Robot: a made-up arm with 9 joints.
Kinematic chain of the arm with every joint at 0, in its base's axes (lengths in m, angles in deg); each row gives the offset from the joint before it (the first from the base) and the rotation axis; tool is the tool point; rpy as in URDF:
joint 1: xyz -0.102 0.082 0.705 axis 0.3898 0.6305 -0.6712
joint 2: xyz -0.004 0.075 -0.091 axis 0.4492 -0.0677 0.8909
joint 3: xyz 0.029 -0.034 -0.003 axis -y
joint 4: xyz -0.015 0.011 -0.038 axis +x
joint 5: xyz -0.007 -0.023 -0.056 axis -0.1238 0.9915 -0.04
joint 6: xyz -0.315 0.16 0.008 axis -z
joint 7: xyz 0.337 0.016 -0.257 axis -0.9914 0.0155 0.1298
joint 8: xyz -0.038 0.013 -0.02 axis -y
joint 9: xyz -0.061 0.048 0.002 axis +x
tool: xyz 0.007 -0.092 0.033 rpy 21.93 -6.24 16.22
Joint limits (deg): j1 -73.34..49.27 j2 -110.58..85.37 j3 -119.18..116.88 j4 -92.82..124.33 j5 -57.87..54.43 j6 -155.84..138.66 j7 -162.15..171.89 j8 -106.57..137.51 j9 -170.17..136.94
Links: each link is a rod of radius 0.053 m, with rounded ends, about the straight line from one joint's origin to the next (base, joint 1, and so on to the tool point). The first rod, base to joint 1, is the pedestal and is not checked.
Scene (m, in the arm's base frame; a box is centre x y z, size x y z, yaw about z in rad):
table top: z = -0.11
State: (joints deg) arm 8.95 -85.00 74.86 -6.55 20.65 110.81 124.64 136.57 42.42
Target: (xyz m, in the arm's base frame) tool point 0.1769 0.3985 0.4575
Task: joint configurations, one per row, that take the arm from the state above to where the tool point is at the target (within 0.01 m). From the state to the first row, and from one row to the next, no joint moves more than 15 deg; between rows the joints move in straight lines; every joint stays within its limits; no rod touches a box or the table.
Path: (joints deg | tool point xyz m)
1: 4.85 -70.29 75.06 6.23 15.81 102.51 125.25 136.73 43.67 | -0.4417 -0.1844 0.3268
2: 0.76 -55.57 75.26 19.02 10.97 94.21 125.85 136.88 44.91 | -0.2012 -0.2703 0.2959
3: -3.34 -40.86 75.46 31.80 6.13 85.91 126.46 137.04 46.16 | 0.0541 -0.2139 0.2873
4: -7.43 -26.15 75.65 44.58 1.28 77.61 127.07 137.20 47.41 | 0.2339 -0.0329 0.3156
5: -11.53 -11.43 75.85 57.36 -3.56 69.31 127.67 137.35 48.65 | 0.2765 0.2021 0.3776
6: -15.62 3.28 76.05 70.15 -8.40 61.00 128.28 137.51 49.90 | 0.1769 0.3985 0.4575

